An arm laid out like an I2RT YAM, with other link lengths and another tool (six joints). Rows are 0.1 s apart.
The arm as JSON. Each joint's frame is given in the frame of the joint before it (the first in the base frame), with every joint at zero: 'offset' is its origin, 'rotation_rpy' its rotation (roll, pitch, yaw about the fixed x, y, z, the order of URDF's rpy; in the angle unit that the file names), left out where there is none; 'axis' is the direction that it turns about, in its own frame. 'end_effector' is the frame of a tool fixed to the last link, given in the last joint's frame.
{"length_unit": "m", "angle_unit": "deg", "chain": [
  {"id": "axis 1", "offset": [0.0, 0.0, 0.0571], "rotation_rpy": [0.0, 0.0, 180.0], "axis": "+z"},
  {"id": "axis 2", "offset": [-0.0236, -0.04, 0.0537], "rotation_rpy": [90.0, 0.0, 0.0], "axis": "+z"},
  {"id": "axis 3", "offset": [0.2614, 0.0, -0.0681], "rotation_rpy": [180.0, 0.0, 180.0], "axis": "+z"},
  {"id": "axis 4", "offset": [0.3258, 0.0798, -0.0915], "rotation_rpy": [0.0, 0.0, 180.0], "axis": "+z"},
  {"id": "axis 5", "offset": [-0.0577, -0.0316, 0.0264], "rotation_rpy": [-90.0, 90.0, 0.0], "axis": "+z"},
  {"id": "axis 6", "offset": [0.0, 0.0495, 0.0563], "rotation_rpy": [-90.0, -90.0, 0.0], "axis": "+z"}
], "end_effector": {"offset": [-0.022, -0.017, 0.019], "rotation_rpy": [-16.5, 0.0, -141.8]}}
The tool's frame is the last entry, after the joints.
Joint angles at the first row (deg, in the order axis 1, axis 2, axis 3, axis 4, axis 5, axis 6):
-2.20 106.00 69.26 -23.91 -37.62 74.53
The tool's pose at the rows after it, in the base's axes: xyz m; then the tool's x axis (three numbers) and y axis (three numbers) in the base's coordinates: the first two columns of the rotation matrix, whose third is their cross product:
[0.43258 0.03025 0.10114 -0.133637 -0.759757 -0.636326 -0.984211 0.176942 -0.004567]
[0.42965 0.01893 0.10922 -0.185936 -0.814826 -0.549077 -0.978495 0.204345 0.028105]
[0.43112 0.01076 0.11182 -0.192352 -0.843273 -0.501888 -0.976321 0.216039 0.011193]
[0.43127 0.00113 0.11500 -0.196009 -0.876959 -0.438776 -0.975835 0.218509 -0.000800]
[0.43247 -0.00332 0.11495 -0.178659 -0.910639 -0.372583 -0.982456 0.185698 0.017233]
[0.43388 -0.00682 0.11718 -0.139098 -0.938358 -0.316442 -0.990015 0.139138 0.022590]
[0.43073 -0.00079 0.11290 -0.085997 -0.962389 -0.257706 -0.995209 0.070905 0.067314]
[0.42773 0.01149 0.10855 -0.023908 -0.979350 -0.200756 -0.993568 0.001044 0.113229]
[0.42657 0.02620 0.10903 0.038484 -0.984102 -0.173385 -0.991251 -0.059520 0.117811]
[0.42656 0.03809 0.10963 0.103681 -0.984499 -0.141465 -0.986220 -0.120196 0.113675]
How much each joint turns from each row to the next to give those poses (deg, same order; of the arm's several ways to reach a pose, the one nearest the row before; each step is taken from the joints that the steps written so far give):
-1.05 0.00 0.17 -3.59 2.80 -1.66
-0.53 0.00 1.94 -5.54 5.80 -1.77
-0.53 0.00 0.52 -0.62 3.09 -1.31
-0.61 0.00 0.62 -1.40 3.67 -2.19
0.00 1.31 1.66 -3.08 3.09 -3.43
0.00 0.71 1.24 -2.29 2.38 -3.87
1.22 1.14 0.62 -3.16 2.54 -3.78
2.11 1.14 0.52 -2.64 2.81 -2.90
2.20 0.00 0.00 -0.53 1.32 -1.76
1.84 0.00 0.00 0.00 1.51 -2.20

